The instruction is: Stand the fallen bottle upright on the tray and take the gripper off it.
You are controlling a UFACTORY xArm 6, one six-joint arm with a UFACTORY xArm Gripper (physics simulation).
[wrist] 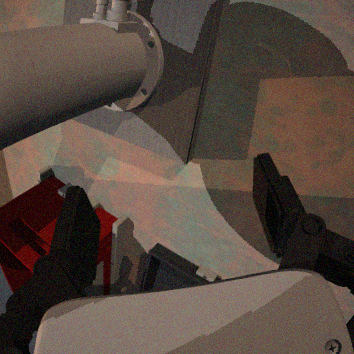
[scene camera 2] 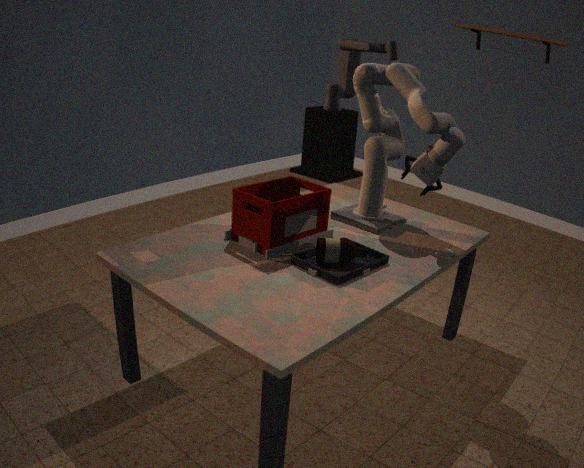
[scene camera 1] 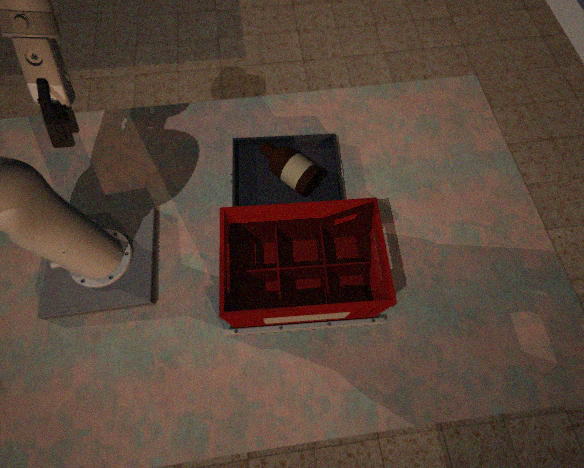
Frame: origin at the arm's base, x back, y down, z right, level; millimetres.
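Seen in the pictures: gripper, between the fingertips: (wrist: 170,190) (scene camera 2: 411,186) (scene camera 1: 67,139); arm's base, origin of its link: (wrist: 118,59) (scene camera 2: 368,215) (scene camera 1: 102,258).
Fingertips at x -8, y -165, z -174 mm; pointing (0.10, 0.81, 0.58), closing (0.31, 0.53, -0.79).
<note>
Offsets run from my fingertips to a thing's top centre.
A brown bottle {dz +3, dx -402, dy +106 mm} (scene camera 1: 295,169) (scene camera 2: 331,251) with a cream label lies on its side on the dark tray (scene camera 1: 246,187) (scene camera 2: 372,260) (wrist: 169,276). In scene camera 1 its neck points to the upper left and its base is near the tray's right rim. My gripper (scene camera 1: 63,140) (scene camera 2: 414,185) (wrist: 170,190) is open and empty. It hangs above the table on the robot base's side, well away from the bottle and higher than the tray. The bottle does not show in the wrist view.
A red crate {dz +265, dx -399, dy +10 mm} (scene camera 1: 300,212) (scene camera 2: 250,216) (wrist: 30,205) with compartments stands right beside the tray, its walls higher than the tray. My arm's base plate (scene camera 1: 100,304) (scene camera 2: 345,216) is on the table. A second arm stands on a black pedestal (scene camera 2: 330,142) behind; a shelf (scene camera 2: 510,35) is on the wall.
</note>
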